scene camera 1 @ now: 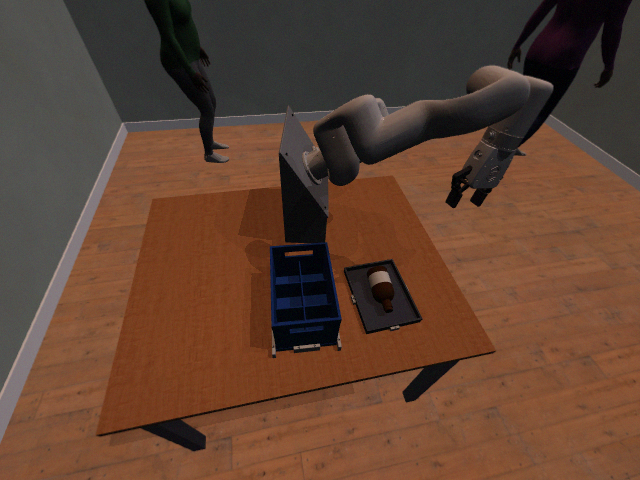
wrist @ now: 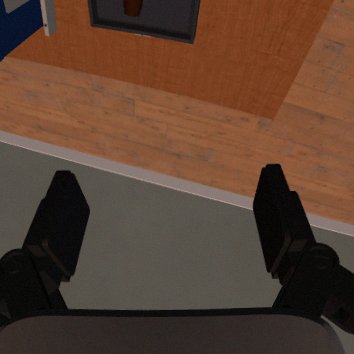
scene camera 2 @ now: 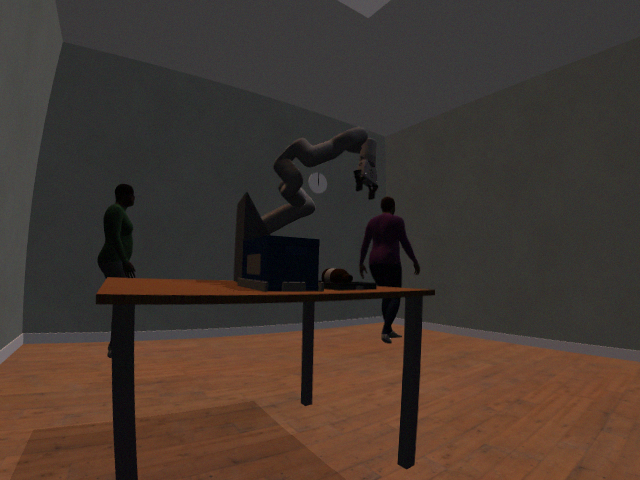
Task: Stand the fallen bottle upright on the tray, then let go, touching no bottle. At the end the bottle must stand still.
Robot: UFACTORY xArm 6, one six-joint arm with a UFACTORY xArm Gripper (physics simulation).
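Frame: origin at the arm's base, x ahead, y left, z up, level; millimetres.
Seen in the pictures: gripper, fingertip midpoint: (scene camera 1: 462,204) (wrist: 168,187) (scene camera 2: 365,194); arm's base, link origin: (scene camera 1: 311,168) (scene camera 2: 259,228).
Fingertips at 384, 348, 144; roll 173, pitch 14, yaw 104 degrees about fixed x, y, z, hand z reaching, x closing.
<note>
Offsets run from my fingertips to a thing's top centre, as dx, dy, dz. "*": to the spot under its first point. Level surfaces: height alone.
A brown bottle @(+18, -144, -329) (scene camera 1: 383,292) (scene camera 2: 337,275) with a white label lies on its side on the dark tray @(+12, -144, -383) (scene camera 1: 359,314) (scene camera 2: 368,285). In scene camera 1 its neck points toward the table's front edge. In the wrist view the tip of the bottle's neck @(* +80, -138, -352) (wrist: 132,7) shows at the top, inside the tray @(* +94, -39, -383) (wrist: 194,25). My gripper (scene camera 1: 466,200) (scene camera 2: 364,193) (wrist: 168,187) is open and empty. It hangs high above the table, up and to the right of the tray in scene camera 1, well apart from the bottle.
A blue crate @(+32, -419, -233) (scene camera 1: 305,330) (scene camera 2: 281,263) (wrist: 15,30) with empty compartments stands on the table @(dz -408) (scene camera 1: 196,351) (scene camera 2: 180,288) (wrist: 235,60), left of the tray in scene camera 1. The arm's angled grey mount (scene camera 1: 303,206) (scene camera 2: 248,227) stands behind the crate. Two people (scene camera 1: 180,56) (scene camera 2: 386,242) stand beyond the table.
</note>
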